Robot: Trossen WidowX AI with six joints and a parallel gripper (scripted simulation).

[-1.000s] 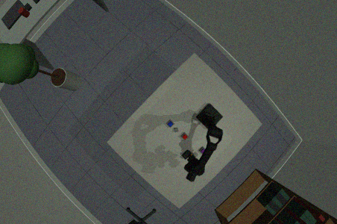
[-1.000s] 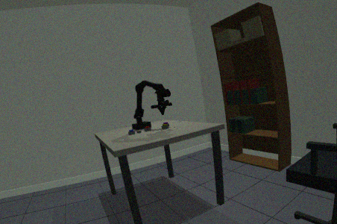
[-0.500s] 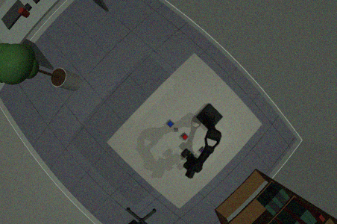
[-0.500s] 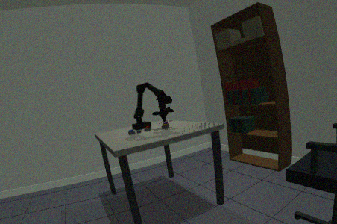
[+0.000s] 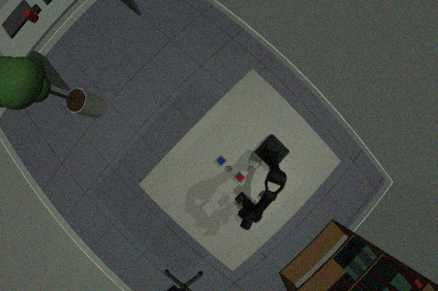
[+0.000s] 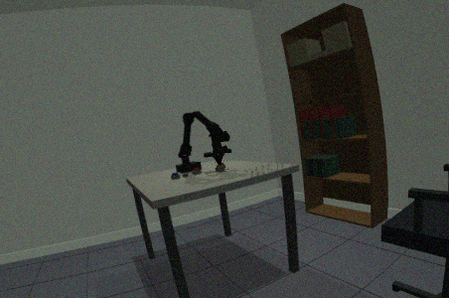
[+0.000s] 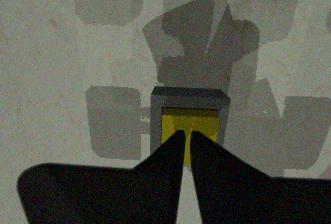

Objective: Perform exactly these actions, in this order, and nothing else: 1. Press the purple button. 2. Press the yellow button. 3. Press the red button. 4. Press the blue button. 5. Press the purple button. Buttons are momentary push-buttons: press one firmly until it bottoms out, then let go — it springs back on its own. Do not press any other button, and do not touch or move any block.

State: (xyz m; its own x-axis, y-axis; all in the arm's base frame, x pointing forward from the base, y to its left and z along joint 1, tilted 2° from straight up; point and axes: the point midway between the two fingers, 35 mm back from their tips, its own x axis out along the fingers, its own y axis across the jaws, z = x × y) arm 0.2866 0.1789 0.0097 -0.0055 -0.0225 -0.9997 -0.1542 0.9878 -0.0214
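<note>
The yellow button lies 1 cm below my gripper tip. Round my gripper tip: red button: 6 cm behind, 15 cm to the right; then purple button: 11 cm behind, 4 cm to the left; then small grey block: 3 cm behind, 24 cm to the right, 3 cm below.
</note>
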